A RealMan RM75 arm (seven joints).
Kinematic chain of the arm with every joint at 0, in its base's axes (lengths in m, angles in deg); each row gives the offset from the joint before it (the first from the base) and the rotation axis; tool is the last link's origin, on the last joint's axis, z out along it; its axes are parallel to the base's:
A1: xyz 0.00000 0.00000 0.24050 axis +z
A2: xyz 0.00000 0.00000 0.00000 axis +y
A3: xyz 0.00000 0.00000 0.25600 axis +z
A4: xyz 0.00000 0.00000 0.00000 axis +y
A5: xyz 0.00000 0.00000 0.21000 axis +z
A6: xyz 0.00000 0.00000 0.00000 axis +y
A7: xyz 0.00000 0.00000 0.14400 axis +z
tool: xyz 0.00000 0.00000 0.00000
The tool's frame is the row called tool.
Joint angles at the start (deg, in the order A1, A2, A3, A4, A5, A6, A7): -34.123, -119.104, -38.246, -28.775, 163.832, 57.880, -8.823
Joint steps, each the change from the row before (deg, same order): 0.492, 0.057, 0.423, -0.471, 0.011, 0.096, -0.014; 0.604, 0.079, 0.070, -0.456, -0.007, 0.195, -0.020; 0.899, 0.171, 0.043, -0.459, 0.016, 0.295, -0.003; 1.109, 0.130, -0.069, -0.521, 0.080, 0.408, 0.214; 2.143, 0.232, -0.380, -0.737, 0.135, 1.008, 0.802; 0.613, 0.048, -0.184, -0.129, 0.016, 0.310, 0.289; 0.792, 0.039, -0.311, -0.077, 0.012, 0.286, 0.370; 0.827, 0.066, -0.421, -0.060, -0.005, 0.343, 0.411; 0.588, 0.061, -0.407, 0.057, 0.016, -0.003, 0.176
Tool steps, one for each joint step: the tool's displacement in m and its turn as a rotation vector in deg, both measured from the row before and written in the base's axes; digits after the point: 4 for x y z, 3 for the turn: -0.0005, -0.0032, -0.0008, -0.370, -0.209, -0.027; -0.0010, -0.0023, 0.0004, -0.087, -0.443, 0.222; -0.0029, -0.0028, 0.0011, -0.001, -0.438, 0.440; -0.0031, -0.0035, 0.0012, 0.188, -0.515, 0.430; -0.0068, -0.0060, 0.0034, 0.898, -0.857, 0.762; -0.0022, -0.0015, 0.0012, 0.375, -0.215, 0.272; -0.0034, -0.0016, 0.0015, 0.529, -0.165, 0.515; -0.0037, -0.0013, 0.0020, 0.676, -0.191, 0.569; -0.0037, -0.0004, 0.0014, 0.457, 0.056, 0.711
